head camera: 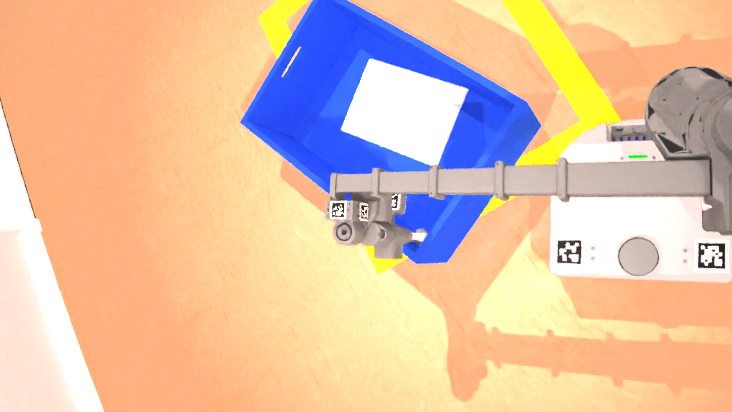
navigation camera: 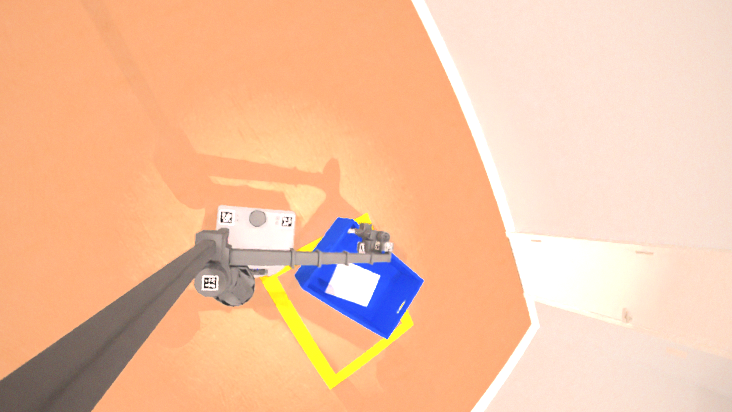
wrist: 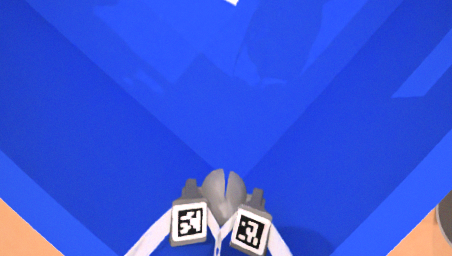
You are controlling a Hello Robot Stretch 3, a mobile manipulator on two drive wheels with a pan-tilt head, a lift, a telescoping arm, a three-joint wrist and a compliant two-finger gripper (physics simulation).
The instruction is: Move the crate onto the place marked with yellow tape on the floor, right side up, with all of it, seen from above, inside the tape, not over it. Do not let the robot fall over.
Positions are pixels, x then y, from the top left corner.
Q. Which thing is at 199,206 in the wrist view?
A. The gripper.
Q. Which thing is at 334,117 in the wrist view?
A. A blue crate.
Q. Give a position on a white sheet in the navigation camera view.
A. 353,283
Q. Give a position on a doorway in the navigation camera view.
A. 667,291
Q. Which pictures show the blue crate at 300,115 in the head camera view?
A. The head camera view, the navigation camera view and the wrist view: all of them.
